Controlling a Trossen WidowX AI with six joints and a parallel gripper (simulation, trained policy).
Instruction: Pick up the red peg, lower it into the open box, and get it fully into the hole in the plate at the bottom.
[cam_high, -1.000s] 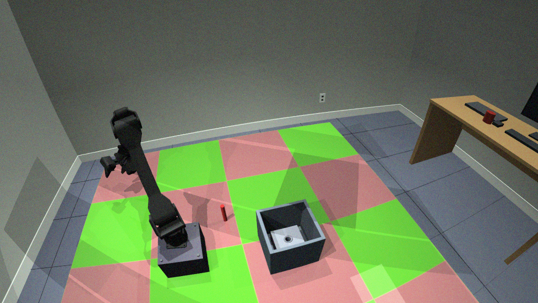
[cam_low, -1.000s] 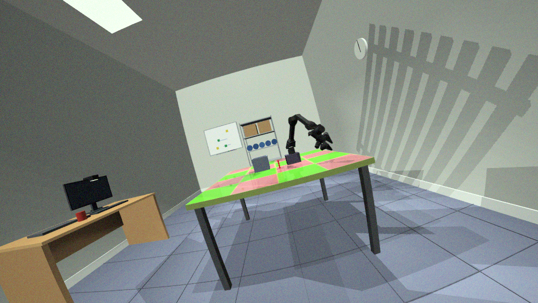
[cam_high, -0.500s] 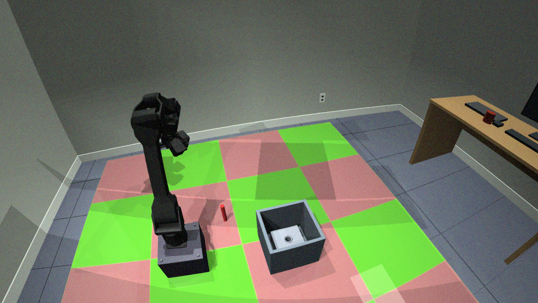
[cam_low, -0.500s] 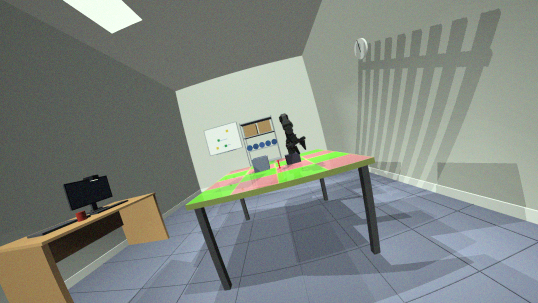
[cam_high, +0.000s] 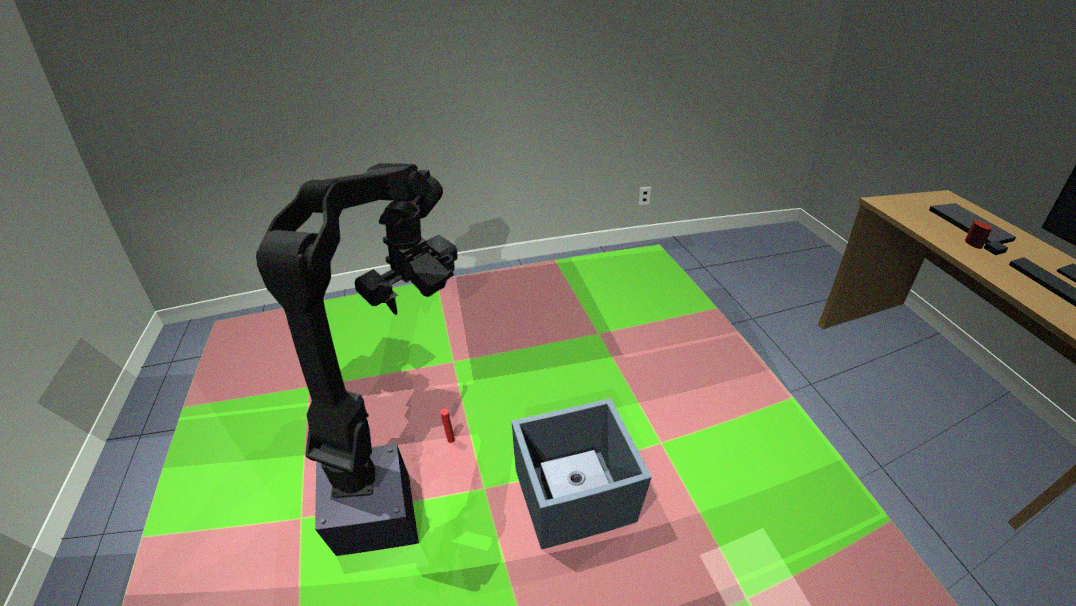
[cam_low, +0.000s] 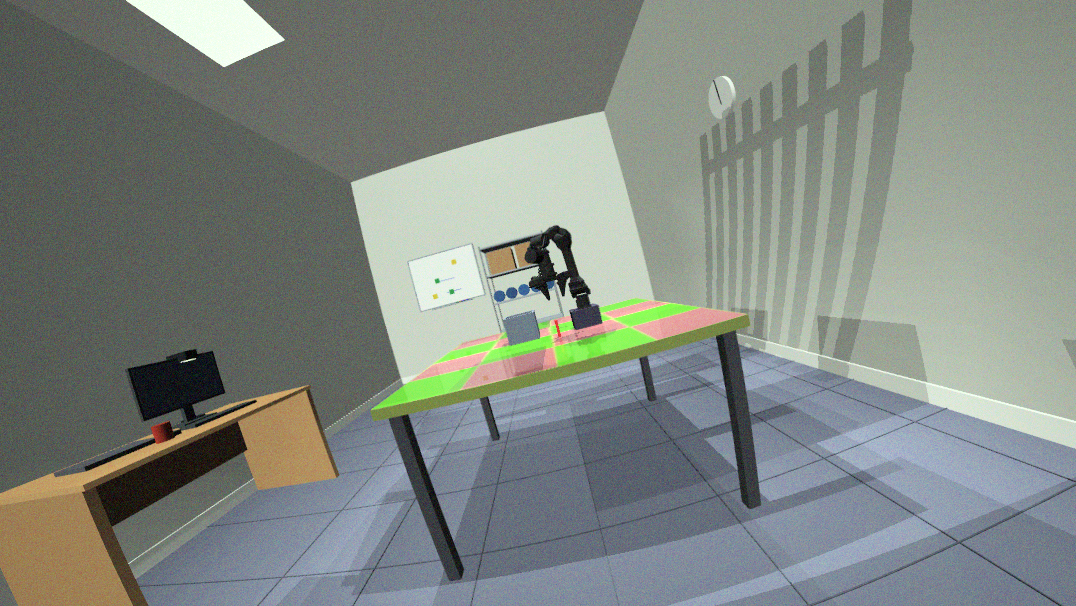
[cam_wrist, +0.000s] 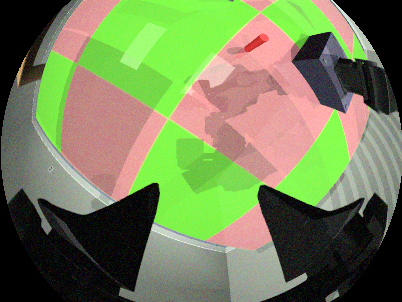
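Right now my gripper tip is 4 cm short of the red peg, 17 cm to the left of it and 15 cm above it. Also, from my gripper tip: light grey plate (22 cm ahead, 33 cm to the right, 14 cm below).
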